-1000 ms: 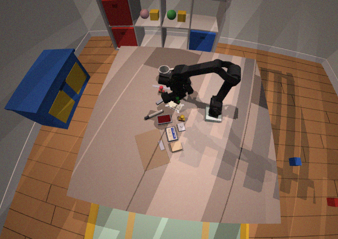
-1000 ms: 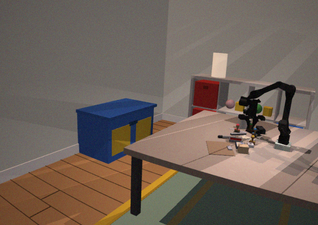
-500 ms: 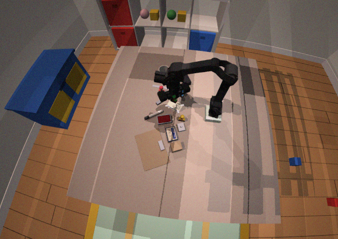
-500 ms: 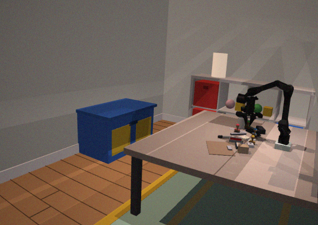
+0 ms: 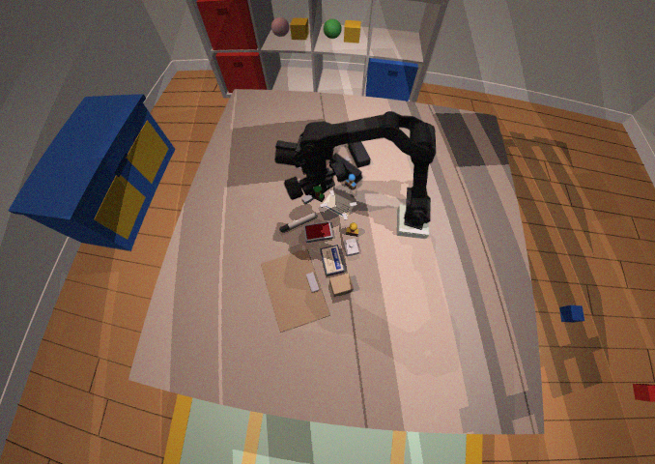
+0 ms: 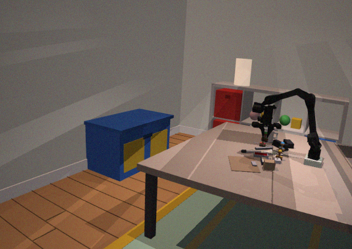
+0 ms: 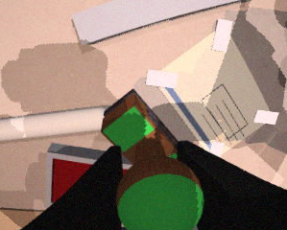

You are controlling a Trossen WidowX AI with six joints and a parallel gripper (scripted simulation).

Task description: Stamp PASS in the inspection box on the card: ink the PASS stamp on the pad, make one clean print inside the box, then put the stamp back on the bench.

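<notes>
My gripper tip is 9 cm to the right of the white marker, 9 cm above it and 6 cm short of it. From my gripper tip the other things lie so: white card: 10 cm below, 6 cm behind, 4 cm to the right; then grey bar: 9 cm below, 6 cm to the right, 2 cm ahead; then green-knobbed stamp: right at my gripper tip.
</notes>
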